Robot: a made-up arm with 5 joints. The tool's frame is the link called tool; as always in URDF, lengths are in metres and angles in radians. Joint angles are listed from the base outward.
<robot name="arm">
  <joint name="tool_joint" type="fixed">
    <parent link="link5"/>
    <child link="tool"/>
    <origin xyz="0.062 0.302 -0.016" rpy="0 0 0"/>
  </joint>
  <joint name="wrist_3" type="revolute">
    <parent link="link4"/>
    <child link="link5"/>
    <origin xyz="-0.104 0.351 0" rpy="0 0 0"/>
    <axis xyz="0 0 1"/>
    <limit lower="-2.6" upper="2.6"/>
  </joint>
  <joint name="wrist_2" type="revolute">
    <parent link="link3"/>
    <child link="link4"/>
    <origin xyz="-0.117 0.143 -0.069" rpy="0 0 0"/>
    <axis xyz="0 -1 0"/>
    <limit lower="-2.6" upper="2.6"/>
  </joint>
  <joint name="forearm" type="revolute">
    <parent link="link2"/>
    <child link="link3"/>
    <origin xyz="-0.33 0.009 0.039" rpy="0 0 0"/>
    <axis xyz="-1 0 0"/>
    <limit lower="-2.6" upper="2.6"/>
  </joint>
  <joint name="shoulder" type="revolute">
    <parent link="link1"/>
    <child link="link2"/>
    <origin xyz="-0.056 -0.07 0.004" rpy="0 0 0"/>
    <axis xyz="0 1 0"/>
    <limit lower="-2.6" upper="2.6"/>
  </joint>
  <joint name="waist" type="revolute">
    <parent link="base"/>
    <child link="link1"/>
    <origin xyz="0 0 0.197" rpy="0 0 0"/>
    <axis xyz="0 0 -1"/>
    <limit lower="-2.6" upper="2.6"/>
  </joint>
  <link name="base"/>
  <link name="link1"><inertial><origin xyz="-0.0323 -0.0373 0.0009"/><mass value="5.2"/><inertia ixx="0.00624" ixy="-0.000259" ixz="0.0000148" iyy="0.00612" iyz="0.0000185" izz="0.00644"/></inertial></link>
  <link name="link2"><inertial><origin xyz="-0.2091 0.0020 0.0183"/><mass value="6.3"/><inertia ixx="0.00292" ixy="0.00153" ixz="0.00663" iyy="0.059" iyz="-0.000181" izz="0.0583"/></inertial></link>
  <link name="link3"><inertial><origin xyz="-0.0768 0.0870 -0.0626"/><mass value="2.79"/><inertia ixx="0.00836" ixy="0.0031" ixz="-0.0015" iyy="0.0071" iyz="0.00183" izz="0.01"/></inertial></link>
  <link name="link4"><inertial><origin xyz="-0.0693 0.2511 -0.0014"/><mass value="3.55"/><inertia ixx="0.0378" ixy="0.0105" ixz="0" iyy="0.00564" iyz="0" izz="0.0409"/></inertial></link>
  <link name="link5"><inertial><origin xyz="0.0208 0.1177 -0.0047"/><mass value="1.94"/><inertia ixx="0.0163" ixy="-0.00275" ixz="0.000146" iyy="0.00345" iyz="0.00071" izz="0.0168"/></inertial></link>
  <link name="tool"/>
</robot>
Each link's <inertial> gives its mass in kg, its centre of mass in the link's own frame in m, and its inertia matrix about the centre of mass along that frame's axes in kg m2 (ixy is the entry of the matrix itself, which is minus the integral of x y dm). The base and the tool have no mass. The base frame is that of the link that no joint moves.
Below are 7 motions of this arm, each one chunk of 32 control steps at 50 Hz.
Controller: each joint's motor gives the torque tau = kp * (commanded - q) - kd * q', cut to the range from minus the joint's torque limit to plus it. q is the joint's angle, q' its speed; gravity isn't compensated. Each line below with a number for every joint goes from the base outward.
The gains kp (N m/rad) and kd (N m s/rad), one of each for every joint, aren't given. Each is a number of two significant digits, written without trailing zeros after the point. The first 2 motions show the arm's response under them.
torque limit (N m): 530 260 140 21 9
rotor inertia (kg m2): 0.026 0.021 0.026 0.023 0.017
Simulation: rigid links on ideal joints. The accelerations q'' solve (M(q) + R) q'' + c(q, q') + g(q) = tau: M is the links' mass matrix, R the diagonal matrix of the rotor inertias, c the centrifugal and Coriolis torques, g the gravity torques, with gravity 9.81 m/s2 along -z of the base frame. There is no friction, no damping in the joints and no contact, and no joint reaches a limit. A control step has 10 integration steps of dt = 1/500 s. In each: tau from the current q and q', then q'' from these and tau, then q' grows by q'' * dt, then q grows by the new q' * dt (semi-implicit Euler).
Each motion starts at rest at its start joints. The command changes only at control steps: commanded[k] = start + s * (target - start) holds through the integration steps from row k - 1 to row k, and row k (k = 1, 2, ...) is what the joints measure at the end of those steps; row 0 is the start. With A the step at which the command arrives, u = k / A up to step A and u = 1 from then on. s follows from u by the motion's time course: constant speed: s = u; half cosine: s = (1 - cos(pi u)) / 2; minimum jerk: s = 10 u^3 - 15 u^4 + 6 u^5; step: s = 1 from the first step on.
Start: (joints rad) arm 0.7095 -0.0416 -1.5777 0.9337 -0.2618
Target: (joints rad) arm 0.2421 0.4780 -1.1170 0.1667 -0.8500
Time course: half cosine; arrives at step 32
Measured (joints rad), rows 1 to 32:
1: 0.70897 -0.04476 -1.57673 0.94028 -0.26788
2: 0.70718 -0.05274 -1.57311 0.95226 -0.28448
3: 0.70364 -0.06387 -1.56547 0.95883 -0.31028
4: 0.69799 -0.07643 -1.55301 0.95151 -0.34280
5: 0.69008 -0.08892 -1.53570 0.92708 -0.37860
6: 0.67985 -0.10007 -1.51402 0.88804 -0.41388
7: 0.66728 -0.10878 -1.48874 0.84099 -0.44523
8: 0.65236 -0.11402 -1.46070 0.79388 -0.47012
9: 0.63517 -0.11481 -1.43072 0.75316 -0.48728
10: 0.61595 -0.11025 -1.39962 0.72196 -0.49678
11: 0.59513 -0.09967 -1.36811 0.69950 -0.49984
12: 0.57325 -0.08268 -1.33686 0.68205 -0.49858
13: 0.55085 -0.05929 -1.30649 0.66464 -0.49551
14: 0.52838 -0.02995 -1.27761 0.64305 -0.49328
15: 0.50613 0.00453 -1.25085 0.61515 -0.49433
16: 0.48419 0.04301 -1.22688 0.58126 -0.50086
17: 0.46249 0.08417 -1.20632 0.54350 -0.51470
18: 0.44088 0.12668 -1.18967 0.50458 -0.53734
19: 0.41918 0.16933 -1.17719 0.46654 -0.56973
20: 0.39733 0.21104 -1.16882 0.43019 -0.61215
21: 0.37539 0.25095 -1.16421 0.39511 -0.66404
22: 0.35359 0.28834 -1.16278 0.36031 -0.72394
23: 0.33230 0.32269 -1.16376 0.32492 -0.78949
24: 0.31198 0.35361 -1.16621 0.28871 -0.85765
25: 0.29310 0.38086 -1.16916 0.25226 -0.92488
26: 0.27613 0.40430 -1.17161 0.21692 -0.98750
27: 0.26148 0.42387 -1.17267 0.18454 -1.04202
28: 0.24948 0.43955 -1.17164 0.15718 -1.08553
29: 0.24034 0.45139 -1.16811 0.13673 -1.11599
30: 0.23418 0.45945 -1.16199 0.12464 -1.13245
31: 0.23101 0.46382 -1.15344 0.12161 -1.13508
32: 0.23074 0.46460 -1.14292 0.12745 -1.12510
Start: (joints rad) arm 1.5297 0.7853 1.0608 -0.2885 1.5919
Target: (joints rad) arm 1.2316 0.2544 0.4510 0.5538 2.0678
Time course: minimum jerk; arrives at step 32
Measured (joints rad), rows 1 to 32:
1: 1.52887 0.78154 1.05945 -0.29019 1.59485
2: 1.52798 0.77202 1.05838 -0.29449 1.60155
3: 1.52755 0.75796 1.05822 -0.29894 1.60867
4: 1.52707 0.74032 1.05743 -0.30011 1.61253
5: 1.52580 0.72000 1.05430 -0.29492 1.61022
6: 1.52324 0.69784 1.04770 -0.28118 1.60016
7: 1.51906 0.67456 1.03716 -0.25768 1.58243
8: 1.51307 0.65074 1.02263 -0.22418 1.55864
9: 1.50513 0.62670 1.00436 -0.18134 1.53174
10: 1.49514 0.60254 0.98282 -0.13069 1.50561
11: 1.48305 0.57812 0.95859 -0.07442 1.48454
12: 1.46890 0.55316 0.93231 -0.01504 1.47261
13: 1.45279 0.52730 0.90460 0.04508 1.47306
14: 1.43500 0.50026 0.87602 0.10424 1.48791
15: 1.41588 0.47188 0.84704 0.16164 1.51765
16: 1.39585 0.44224 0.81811 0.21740 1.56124
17: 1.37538 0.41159 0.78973 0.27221 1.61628
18: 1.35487 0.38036 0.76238 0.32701 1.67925
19: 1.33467 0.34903 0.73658 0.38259 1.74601
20: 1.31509 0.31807 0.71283 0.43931 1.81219
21: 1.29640 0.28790 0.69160 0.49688 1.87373
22: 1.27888 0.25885 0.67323 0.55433 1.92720
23: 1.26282 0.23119 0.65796 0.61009 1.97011
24: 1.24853 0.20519 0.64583 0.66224 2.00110
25: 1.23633 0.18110 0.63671 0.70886 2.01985
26: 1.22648 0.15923 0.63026 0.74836 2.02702
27: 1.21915 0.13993 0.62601 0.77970 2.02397
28: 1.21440 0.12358 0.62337 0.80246 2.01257
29: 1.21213 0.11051 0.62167 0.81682 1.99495
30: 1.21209 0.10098 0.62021 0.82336 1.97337
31: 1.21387 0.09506 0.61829 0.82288 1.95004
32: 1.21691 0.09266 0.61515 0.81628 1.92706
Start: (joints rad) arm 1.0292 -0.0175 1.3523 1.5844 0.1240
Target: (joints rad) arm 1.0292 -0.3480 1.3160 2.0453 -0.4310
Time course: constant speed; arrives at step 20
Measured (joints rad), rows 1 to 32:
1: 1.02964 -0.02210 1.35273 1.57334 0.12215
2: 1.03066 -0.03424 1.35361 1.55105 0.11736
3: 1.03188 -0.05253 1.35427 1.53232 0.11044
4: 1.03293 -0.07541 1.35395 1.52998 0.10237
5: 1.03352 -0.10162 1.35226 1.55093 0.09307
6: 1.03352 -0.13035 1.34945 1.59465 0.08114
7: 1.03287 -0.16114 1.34609 1.65453 0.06478
8: 1.03156 -0.19357 1.34256 1.72079 0.04296
9: 1.02969 -0.22698 1.33882 1.78356 0.01616
10: 1.02747 -0.26041 1.33459 1.83528 -0.01385
11: 1.02529 -0.29259 1.32971 1.87235 -0.04482
12: 1.02362 -0.32219 1.32432 1.89553 -0.07481
13: 1.02283 -0.34803 1.31883 1.90900 -0.10267
14: 1.02306 -0.36930 1.31371 1.91836 -0.12810
15: 1.02420 -0.38567 1.30932 1.92859 -0.15161
16: 1.02594 -0.39734 1.30585 1.94254 -0.17429
17: 1.02788 -0.40495 1.30336 1.96058 -0.19770
18: 1.02965 -0.40951 1.30179 1.98113 -0.22354
19: 1.03102 -0.41221 1.30101 2.00180 -0.25345
20: 1.03188 -0.41426 1.30089 2.02057 -0.28859
21: 1.03202 -0.41607 1.30086 2.03409 -0.32617
22: 1.03136 -0.41739 1.30037 2.03941 -0.36135
23: 1.03023 -0.41801 1.29946 2.03666 -0.39068
24: 1.02910 -0.41779 1.29850 2.02832 -0.41208
25: 1.02838 -0.41669 1.29789 2.01792 -0.42459
26: 1.02825 -0.41479 1.29792 2.00874 -0.42823
27: 1.02868 -0.41224 1.29864 2.00290 -0.42377
28: 1.02943 -0.40933 1.29998 2.00100 -0.41269
29: 1.03024 -0.40640 1.30175 2.00227 -0.39699
30: 1.03086 -0.40378 1.30379 2.00512 -0.37898
31: 1.03116 -0.40178 1.30595 2.00781 -0.36096
32: 1.03113 -0.40063 1.30818 2.00905 -0.34493

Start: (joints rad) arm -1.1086 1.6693 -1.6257 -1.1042 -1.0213
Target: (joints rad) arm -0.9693 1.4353 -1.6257 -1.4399 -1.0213
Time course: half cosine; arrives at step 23
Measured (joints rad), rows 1 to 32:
1: -1.10687 1.67157 -1.62391 -1.10793 -1.02390
2: -1.10541 1.67723 -1.62250 -1.11876 -1.03073
3: -1.10362 1.68550 -1.62088 -1.13557 -1.03987
4: -1.10106 1.69537 -1.61875 -1.15690 -1.04919
5: -1.09758 1.70567 -1.61618 -1.18134 -1.05657
6: -1.09314 1.71516 -1.61333 -1.20770 -1.06014
7: -1.08772 1.72262 -1.61045 -1.23515 -1.05857
8: -1.08133 1.72696 -1.60777 -1.26312 -1.05118
9: -1.07398 1.72730 -1.60558 -1.29118 -1.03807
10: -1.06572 1.72301 -1.60415 -1.31890 -1.02010
11: -1.05662 1.71377 -1.60373 -1.34577 -0.99876
12: -1.04679 1.69956 -1.60457 -1.37116 -0.97593
13: -1.03640 1.68065 -1.60683 -1.39438 -0.95369
14: -1.02563 1.65758 -1.61063 -1.41479 -0.93408
15: -1.01473 1.63110 -1.61596 -1.43193 -0.91886
16: -1.00396 1.60213 -1.62271 -1.44561 -0.90939
17: -0.99362 1.57170 -1.63064 -1.45596 -0.90653
18: -0.98400 1.54087 -1.63936 -1.46338 -0.91062
19: -0.97538 1.51074 -1.64839 -1.46841 -0.92154
20: -0.96803 1.48236 -1.65720 -1.47160 -0.93879
21: -0.96216 1.45672 -1.66521 -1.47335 -0.96156
22: -0.95795 1.43471 -1.67189 -1.47379 -0.98884
23: -0.95553 1.41710 -1.67680 -1.47282 -1.01945
24: -0.95465 1.40451 -1.67935 -1.47034 -1.05198
25: -0.95483 1.39725 -1.67904 -1.46682 -1.08475
26: -0.95583 1.39529 -1.67579 -1.46328 -1.11576
27: -0.95752 1.39830 -1.66981 -1.46087 -1.14283
28: -0.95979 1.40569 -1.66152 -1.46060 -1.16386
29: -0.96248 1.41668 -1.65148 -1.46303 -1.17704
30: -0.96543 1.43037 -1.64037 -1.46824 -1.18111
31: -0.96847 1.44578 -1.62889 -1.47579 -1.17554
32: -0.97141 1.46193 -1.61775 -1.48486 -1.16064

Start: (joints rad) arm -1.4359 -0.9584 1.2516 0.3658 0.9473
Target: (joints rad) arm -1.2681 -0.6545 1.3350 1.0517 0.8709
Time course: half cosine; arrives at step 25
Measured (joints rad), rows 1 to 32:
1: -1.43522 -0.95960 1.25282 0.35954 0.95099
2: -1.43383 -0.96221 1.25478 0.34869 0.96020
3: -1.43192 -0.96503 1.25549 0.34315 0.97215
4: -1.42910 -0.96695 1.25395 0.34945 0.98310
5: -1.42484 -0.96708 1.25047 0.36923 0.98918
6: -1.41884 -0.96482 1.24627 0.40045 0.98725
7: -1.41122 -0.95976 1.24285 0.43951 0.97551
8: -1.40239 -0.95173 1.24143 0.48298 0.95389
9: -1.39283 -0.94073 1.24270 0.52846 0.92407
10: -1.38291 -0.92693 1.24676 0.57464 0.88929
11: -1.37280 -0.91062 1.25328 0.62096 0.85375
12: -1.36258 -0.89216 1.26171 0.66717 0.82189
13: -1.35225 -0.87196 1.27144 0.71284 0.79766
14: -1.34186 -0.85047 1.28192 0.75717 0.78397
15: -1.33149 -0.82817 1.29270 0.79902 0.78230
16: -1.32127 -0.80552 1.30344 0.83714 0.79263
17: -1.31136 -0.78297 1.31389 0.87048 0.81360
18: -1.30193 -0.76096 1.32383 0.89842 0.84276
19: -1.29314 -0.73987 1.33307 0.92084 0.87702
20: -1.28517 -0.72005 1.34146 0.93803 0.91305
21: -1.27817 -0.70185 1.34880 0.95051 0.94774
22: -1.27226 -0.68560 1.35493 0.95882 0.97846
23: -1.26758 -0.67167 1.35969 0.96336 1.00329
24: -1.26423 -0.66043 1.36296 0.96431 1.02110
25: -1.26230 -0.65224 1.36466 0.96164 1.03154
26: -1.26175 -0.64738 1.36477 0.95561 1.03476
27: -1.26227 -0.64587 1.36331 0.94751 1.03105
28: -1.26338 -0.64747 1.36031 0.93959 1.02077
29: -1.26460 -0.65176 1.35581 0.93434 1.00443
30: -1.26564 -0.65816 1.34993 0.93378 0.98271
31: -1.26634 -0.66612 1.34291 0.93891 0.95644
32: -1.26675 -0.67509 1.33515 0.94948 0.92662

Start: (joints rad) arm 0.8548 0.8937 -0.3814 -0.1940 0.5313
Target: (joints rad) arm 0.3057 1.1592 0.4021 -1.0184 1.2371
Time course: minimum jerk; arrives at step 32
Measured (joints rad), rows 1 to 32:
1: 0.85608 0.89149 -0.37958 -0.19904 0.52635
2: 0.85864 0.88641 -0.37479 -0.20915 0.51273
3: 0.86079 0.88035 -0.36725 -0.21884 0.49156
4: 0.86100 0.87518 -0.35663 -0.22501 0.46476
5: 0.85815 0.87227 -0.34227 -0.22773 0.43484
6: 0.85162 0.87229 -0.32361 -0.22977 0.40457
7: 0.84120 0.87521 -0.30045 -0.23531 0.37667
8: 0.82690 0.88053 -0.27306 -0.24840 0.35374
9: 0.80886 0.88754 -0.24205 -0.27181 0.33830
10: 0.78721 0.89566 -0.20812 -0.30636 0.33286
11: 0.76217 0.90455 -0.17178 -0.35086 0.33973
12: 0.73410 0.91419 -0.13326 -0.40256 0.36072
13: 0.70351 0.92467 -0.09257 -0.45790 0.39672
14: 0.67105 0.93606 -0.04969 -0.51338 0.44725
15: 0.63734 0.94824 -0.00478 -0.56637 0.51039
16: 0.60290 0.96091 0.04178 -0.61547 0.58292
17: 0.56812 0.97368 0.08939 -0.66054 0.66087
18: 0.53329 0.98617 0.13747 -0.70217 0.74017
19: 0.49876 0.99815 0.18555 -0.74122 0.81715
20: 0.46499 1.00950 0.23327 -0.77834 0.88876
21: 0.43254 1.02015 0.28029 -0.81386 0.95260
22: 0.40200 1.03001 0.32612 -0.84777 1.00684
23: 0.37390 1.03897 0.37010 -0.87981 1.05023
24: 0.34868 1.04688 0.41146 -0.90954 1.08211
25: 0.32668 1.05362 0.44937 -0.93636 1.10240
26: 0.30815 1.05913 0.48307 -0.95963 1.11159
27: 0.29328 1.06337 0.51190 -0.97868 1.11063
28: 0.28213 1.06634 0.53535 -0.99299 1.10089
29: 0.27464 1.06810 0.55306 -1.00228 1.08405
30: 0.27064 1.06875 0.56489 -1.00673 1.06205
31: 0.26979 1.06848 0.57093 -1.00709 1.03701
32: 0.27159 1.06756 0.57153 -1.00493 1.01122

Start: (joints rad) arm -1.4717 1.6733 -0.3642 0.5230 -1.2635
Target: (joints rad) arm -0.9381 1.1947 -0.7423 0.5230 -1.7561
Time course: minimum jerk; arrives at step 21
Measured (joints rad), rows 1 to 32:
1: -1.47217 1.67541 -0.36322 0.52780 -1.26488
2: -1.47184 1.67966 -0.36102 0.53945 -1.26791
3: -1.46812 1.68294 -0.35899 0.55434 -1.27128
4: -1.45875 1.68189 -0.35910 0.56849 -1.27404
5: -1.44208 1.67366 -0.36336 0.57859 -1.27592
6: -1.41733 1.65650 -0.37329 0.58280 -1.27756
7: -1.38463 1.62999 -0.38973 0.58109 -1.28034
8: -1.34487 1.59501 -0.41274 0.57512 -1.28614
9: -1.29946 1.55338 -0.44175 0.56764 -1.29691
10: -1.25020 1.50742 -0.47582 0.56157 -1.31434
11: -1.19911 1.45959 -0.51382 0.55910 -1.33964
12: -1.14821 1.41220 -0.55439 0.56111 -1.37350
13: -1.09937 1.36725 -0.59599 0.56690 -1.41611
14: -1.05431 1.32635 -0.63699 0.57437 -1.46715
15: -1.01459 1.29071 -0.67574 0.58067 -1.52579
16: -0.98157 1.26109 -0.71066 0.58279 -1.59042
17: -0.95617 1.23787 -0.74023 0.57839 -1.65851
18: -0.93881 1.22099 -0.76316 0.56648 -1.72647
19: -0.92916 1.20998 -0.77847 0.54800 -1.78984
20: -0.92605 1.20397 -0.78577 0.52621 -1.84387
21: -0.92742 1.20166 -0.78537 0.50637 -1.88436
22: -0.93055 1.20142 -0.77842 0.49453 -1.90858
23: -0.93331 1.20167 -0.76679 0.49538 -1.91548
24: -0.93502 1.20134 -0.75256 0.51002 -1.90568
25: -0.93597 1.19989 -0.73744 0.53518 -1.88129
26: -0.93668 1.19721 -0.72247 0.56456 -1.84581
27: -0.93745 1.19347 -0.70823 0.59116 -1.80375
28: -0.93837 1.18895 -0.69513 0.60948 -1.76007
29: -0.93941 1.18396 -0.68353 0.61675 -1.71953
30: -0.94053 1.17885 -0.67375 0.61314 -1.68613
31: -0.94166 1.17398 -0.66604 0.60133 -1.66284
32: -0.94272 1.16968 -0.66053 0.58553 -1.65140

